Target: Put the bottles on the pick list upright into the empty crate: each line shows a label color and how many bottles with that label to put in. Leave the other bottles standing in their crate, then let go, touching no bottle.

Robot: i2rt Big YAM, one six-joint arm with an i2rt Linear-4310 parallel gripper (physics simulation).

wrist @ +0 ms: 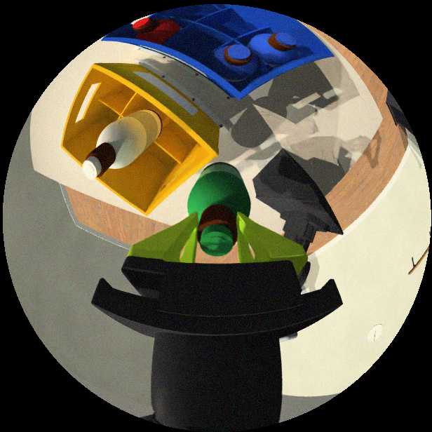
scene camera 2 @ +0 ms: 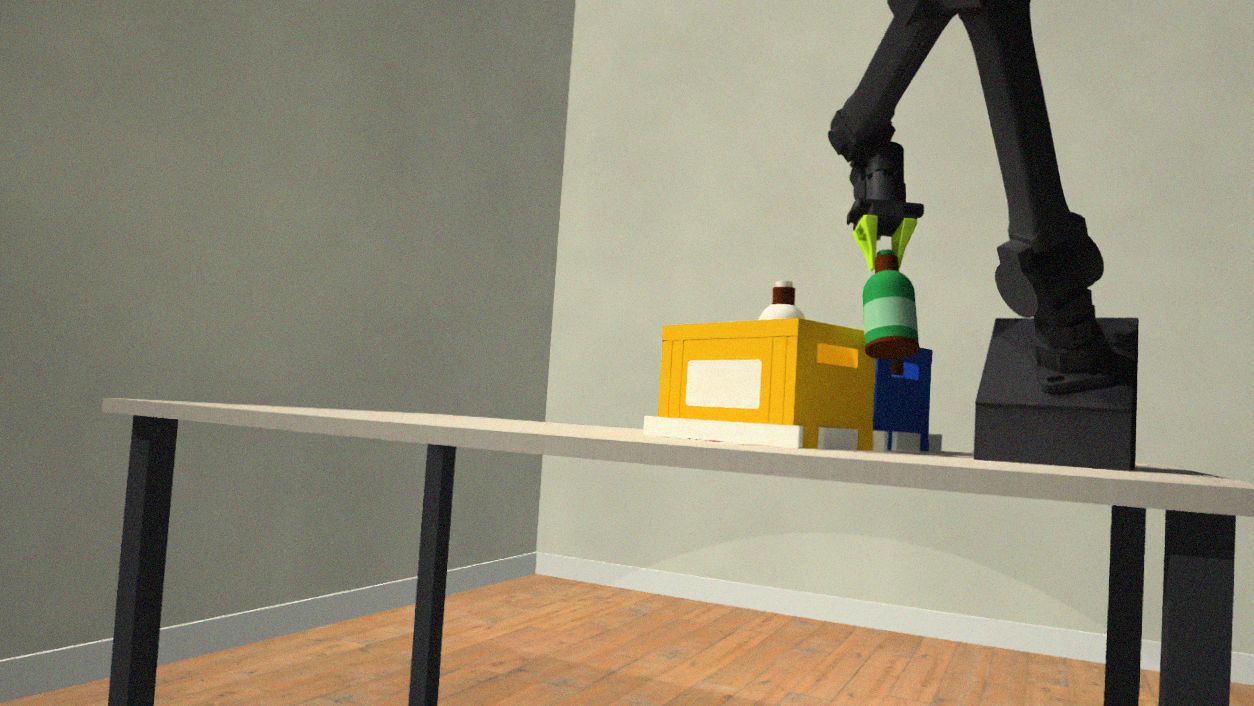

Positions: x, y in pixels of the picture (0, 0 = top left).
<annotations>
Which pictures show the white bottle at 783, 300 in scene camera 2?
The wrist view and scene camera 2: all of them.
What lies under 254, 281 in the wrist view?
My gripper.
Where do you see a green bottle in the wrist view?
At 219, 192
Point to a green bottle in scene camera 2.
At 889, 310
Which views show my gripper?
The wrist view and scene camera 2: all of them.
</annotations>
